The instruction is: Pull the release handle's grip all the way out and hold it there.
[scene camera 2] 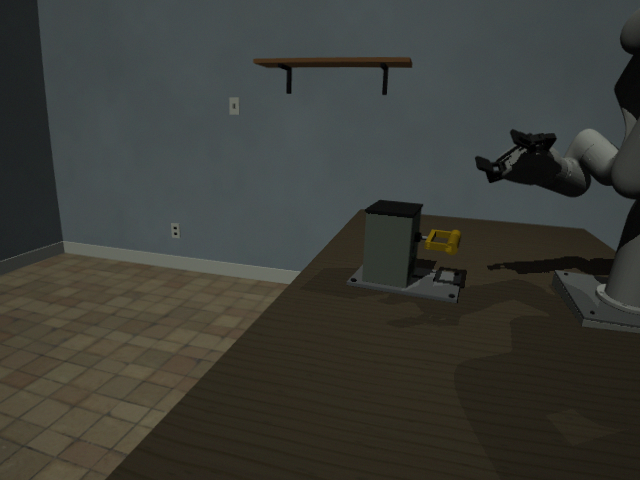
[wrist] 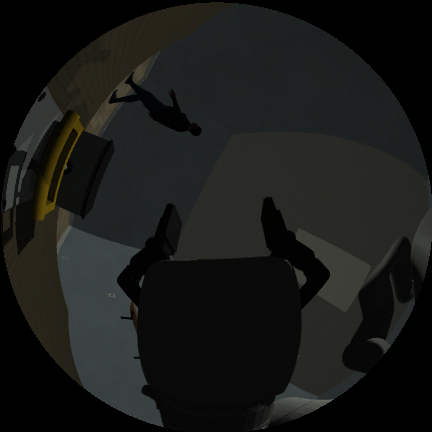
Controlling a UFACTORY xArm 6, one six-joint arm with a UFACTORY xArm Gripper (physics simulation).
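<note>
The release handle's yellow grip stands out on a short rod from the right side of a grey-green box with a black top in the scene view. The box stands on a grey base plate on the table. My gripper is open and empty. It is in the air, above and to the right of the grip in the scene view, and apart from it. In the wrist view the grip is at the far left, outside the fingers.
The dark wooden table bears the device and the robot's own base plate at the right. A wooden shelf is on the back wall. A person shows beyond the table in the wrist view.
</note>
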